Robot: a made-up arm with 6 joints. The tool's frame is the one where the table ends. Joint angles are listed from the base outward.
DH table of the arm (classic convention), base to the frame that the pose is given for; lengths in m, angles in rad. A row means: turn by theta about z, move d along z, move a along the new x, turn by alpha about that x. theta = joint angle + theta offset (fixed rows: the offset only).
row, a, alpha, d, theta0
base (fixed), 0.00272, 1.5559, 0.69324, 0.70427
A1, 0.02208, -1.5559, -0.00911, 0
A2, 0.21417, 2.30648, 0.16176, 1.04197
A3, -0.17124, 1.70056, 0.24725, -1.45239
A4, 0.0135, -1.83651, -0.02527, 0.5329
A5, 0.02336, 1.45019, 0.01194, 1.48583
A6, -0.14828, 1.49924, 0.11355, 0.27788
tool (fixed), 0, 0, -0.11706, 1.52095
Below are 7 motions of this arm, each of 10 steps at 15 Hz.
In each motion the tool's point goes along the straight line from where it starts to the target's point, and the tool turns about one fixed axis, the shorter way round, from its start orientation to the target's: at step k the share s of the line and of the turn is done. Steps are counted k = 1, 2, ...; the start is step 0. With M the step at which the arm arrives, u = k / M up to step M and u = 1 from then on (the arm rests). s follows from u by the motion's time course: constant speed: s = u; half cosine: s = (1 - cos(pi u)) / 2; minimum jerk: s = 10 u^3 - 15 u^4 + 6 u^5.
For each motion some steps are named. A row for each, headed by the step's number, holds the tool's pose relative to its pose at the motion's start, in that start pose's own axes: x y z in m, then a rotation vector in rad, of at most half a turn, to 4 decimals.
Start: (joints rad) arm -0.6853 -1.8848 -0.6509 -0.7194 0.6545 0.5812
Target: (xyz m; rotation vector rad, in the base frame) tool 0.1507 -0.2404 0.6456 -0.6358 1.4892 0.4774
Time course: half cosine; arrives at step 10
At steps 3, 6, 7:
3: 0.0069 -0.0195 -0.0070 -0.0608 -0.0168 -0.1068
6: 0.0221 -0.0618 -0.0223 -0.1930 -0.0534 -0.3392
7: 0.0268 -0.0750 -0.0270 -0.2342 -0.0648 -0.4115

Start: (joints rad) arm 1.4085 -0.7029 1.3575 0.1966 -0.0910 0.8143
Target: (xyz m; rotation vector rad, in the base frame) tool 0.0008 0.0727 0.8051 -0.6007 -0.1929 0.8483
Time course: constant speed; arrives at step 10
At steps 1, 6, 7, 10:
1: -0.0135 0.0095 0.0034 -0.0638 0.0495 0.0474
6: -0.0811 0.0571 0.0203 -0.3830 0.2967 0.2844
7: -0.0946 0.0666 0.0236 -0.4469 0.3462 0.3318
10: -0.1351 0.0951 0.0338 -0.6384 0.4946 0.4740

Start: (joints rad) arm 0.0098 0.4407 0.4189 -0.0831 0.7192 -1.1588
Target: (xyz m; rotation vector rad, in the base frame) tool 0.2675 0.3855 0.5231 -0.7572 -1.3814 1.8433
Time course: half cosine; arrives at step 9
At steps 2, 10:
2: 0.0023 0.0142 0.0210 0.1023 -0.0024 -0.0522
10: 0.0197 0.1212 0.1792 0.8743 -0.0206 -0.4460

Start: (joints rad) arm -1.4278 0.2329 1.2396 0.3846 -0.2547 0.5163
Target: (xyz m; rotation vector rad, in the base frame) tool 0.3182 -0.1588 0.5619 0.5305 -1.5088 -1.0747
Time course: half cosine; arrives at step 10
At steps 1, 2, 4, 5, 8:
1: -0.0068 -0.0048 -0.0049 -0.0093 0.0224 0.0229
2: -0.0263 -0.0189 -0.0191 -0.0361 0.0875 0.0894
4: -0.0953 -0.0684 -0.0693 -0.1307 0.3165 0.3235
5: -0.1379 -0.0990 -0.1002 -0.1891 0.4580 0.4682
8: -0.2495 -0.1791 -0.1813 -0.3421 0.8286 0.8469

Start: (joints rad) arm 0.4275 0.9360 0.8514 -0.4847 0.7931 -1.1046
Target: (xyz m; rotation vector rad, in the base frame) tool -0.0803 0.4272 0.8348 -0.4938 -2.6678 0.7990
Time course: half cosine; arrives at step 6
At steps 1, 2, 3, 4, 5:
1: 0.0033 -0.0055 0.0051 -0.0196 0.0006 -0.0182
2: 0.0122 -0.0206 0.0190 -0.0732 0.0023 -0.0679
3: 0.0244 -0.0412 0.0380 -0.1465 0.0046 -0.1357
4: 0.0365 -0.0618 0.0570 -0.2197 0.0068 -0.2036
5: 0.0455 -0.0769 0.0710 -0.2733 0.0085 -0.2533

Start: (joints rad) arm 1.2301 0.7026 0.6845 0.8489 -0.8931 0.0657
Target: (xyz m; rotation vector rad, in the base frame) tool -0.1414 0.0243 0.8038 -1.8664 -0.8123 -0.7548
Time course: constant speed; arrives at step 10
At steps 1, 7, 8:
1: -0.0153 0.0082 0.0165 0.0381 0.0244 -0.0883
7: -0.1071 0.0577 0.1154 0.2664 0.1710 -0.6179
8: -0.1224 0.0660 0.1319 0.3044 0.1955 -0.7062

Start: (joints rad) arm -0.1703 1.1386 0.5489 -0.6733 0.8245 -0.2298
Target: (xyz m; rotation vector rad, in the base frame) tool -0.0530 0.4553 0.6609 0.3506 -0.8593 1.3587
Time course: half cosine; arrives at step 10
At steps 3, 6, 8, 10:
3: -0.0151 -0.0326 -0.0063 -0.0630 0.0117 -0.2852
6: -0.0481 -0.1036 -0.0199 -0.2000 0.0371 -0.9058
8: -0.0665 -0.1432 -0.0275 -0.2764 0.0512 -1.2518
10: -0.0735 -0.1583 -0.0304 -0.3055 0.0566 -1.3840

